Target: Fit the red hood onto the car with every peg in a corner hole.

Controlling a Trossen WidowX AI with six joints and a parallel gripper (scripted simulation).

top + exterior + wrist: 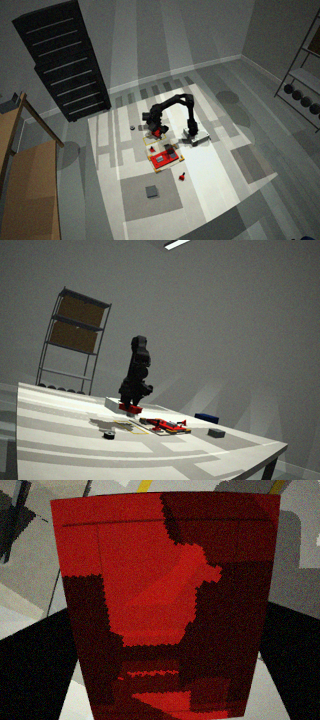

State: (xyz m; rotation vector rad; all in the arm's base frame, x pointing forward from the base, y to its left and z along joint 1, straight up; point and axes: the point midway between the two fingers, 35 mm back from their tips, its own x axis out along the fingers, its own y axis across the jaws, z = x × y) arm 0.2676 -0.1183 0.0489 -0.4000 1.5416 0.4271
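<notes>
My gripper tip is 220 mm to the right of the grey engine block, 70 mm short of it and 60 mm above it. Round my gripper tip: red hood (10 mm above); black wheel (190 mm to the right, 190 mm ahead, 70 mm below).
</notes>
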